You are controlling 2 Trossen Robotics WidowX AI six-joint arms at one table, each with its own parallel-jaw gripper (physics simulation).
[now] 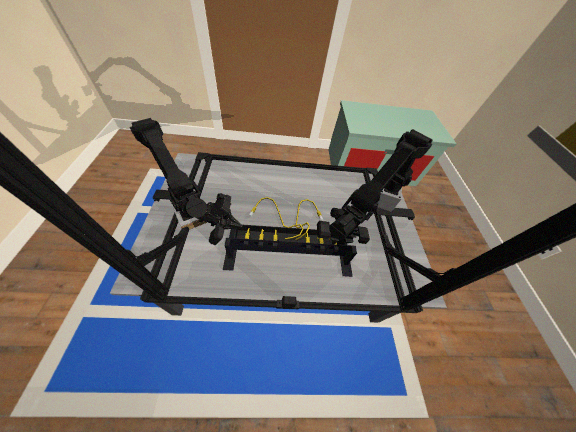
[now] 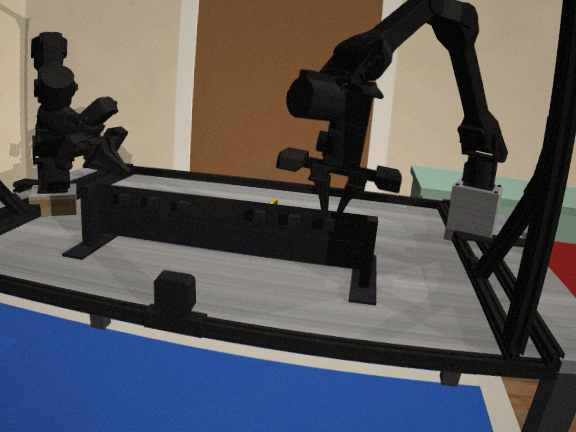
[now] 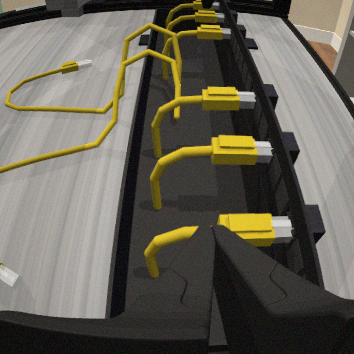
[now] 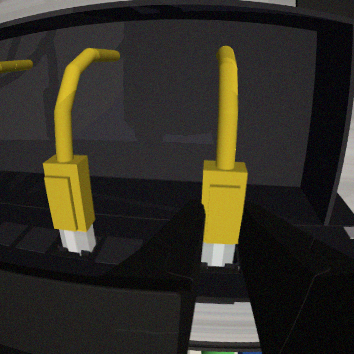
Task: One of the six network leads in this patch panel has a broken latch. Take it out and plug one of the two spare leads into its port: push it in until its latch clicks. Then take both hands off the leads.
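Places are measured from the left arm's base along level axes (x ahead, y left, z up), in metres.
Pixels of known places: left gripper, fingertip midpoint: (image 1: 242,226) (image 2: 127,174) (image 3: 209,236); right gripper, fingertip midpoint: (image 1: 334,243) (image 3: 205,6) (image 4: 219,212); left arm's base, link origin: (image 2: 53,189); right arm's base, link origin: (image 1: 391,188) (image 2: 478,185).
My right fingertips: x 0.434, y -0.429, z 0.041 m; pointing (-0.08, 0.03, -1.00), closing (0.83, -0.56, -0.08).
Observation:
For each thing: its top centre in the pictures, then the offset to it from my right fingertips. "spot": a spot on its surface instead. Level surfaces: height alone.
- black patch panel, top centre: (image 2: 226,194) (image 1: 292,237) dy +0.094, dx -0.140, dz +0.024 m
- grey table, surface height: dz -0.085 m
- yellow plug, surface spot: (image 4: 224,200) spot: dy +0.008, dx +0.006, dz +0.010 m
- neighbouring plug, surface spot: (image 4: 69,194) spot: dy +0.034, dx -0.036, dz +0.010 m
The black patch panel (image 1: 230,257) (image 2: 222,233) stands across the grey table (image 1: 265,279), with yellow leads plugged in along it. My right gripper (image 1: 334,239) (image 2: 333,209) (image 4: 219,212) is shut on the yellow plug (image 4: 224,200) of the lead in the end port at the right; the plug still sits in its port. The neighbouring plug (image 4: 69,194) stands free. My left gripper (image 1: 237,223) (image 3: 209,236) is shut and empty, beside the plug (image 3: 251,228) at the panel's other end. Two spare leads lie behind the panel, one plug (image 1: 252,211) (image 3: 76,64) to the left and one plug (image 1: 320,215) to the right.
A black frame rail (image 1: 286,303) runs around the table, with a small black block (image 2: 175,289) at its front. A teal cabinet (image 1: 389,124) (image 2: 436,182) stands behind the right arm. The spare cables loop over the panel's back edge (image 3: 140,105).

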